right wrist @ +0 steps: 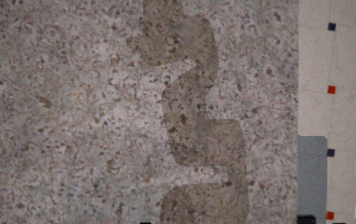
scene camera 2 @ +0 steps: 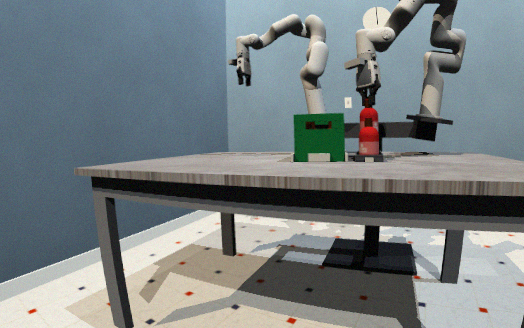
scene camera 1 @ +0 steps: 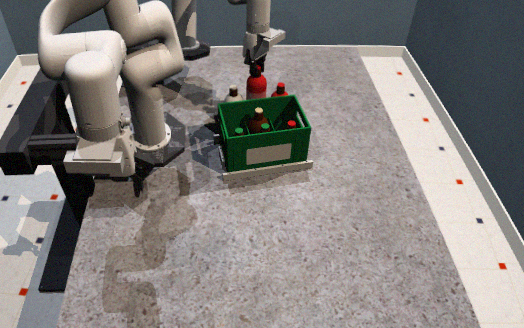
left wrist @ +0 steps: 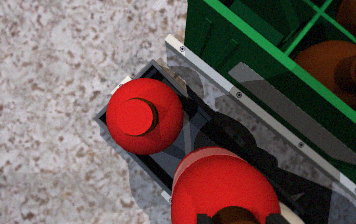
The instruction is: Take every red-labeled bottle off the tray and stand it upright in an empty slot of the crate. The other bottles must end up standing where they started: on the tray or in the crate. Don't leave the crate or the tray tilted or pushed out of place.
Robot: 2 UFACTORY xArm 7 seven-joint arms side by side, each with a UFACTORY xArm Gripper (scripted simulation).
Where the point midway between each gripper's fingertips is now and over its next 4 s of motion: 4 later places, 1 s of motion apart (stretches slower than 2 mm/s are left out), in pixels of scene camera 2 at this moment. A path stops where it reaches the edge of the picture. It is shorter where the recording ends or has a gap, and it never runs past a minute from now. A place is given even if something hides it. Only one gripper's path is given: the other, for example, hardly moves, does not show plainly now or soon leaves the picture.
My left gripper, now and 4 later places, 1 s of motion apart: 368,105; 368,100; 368,95; 368,91; 367,85
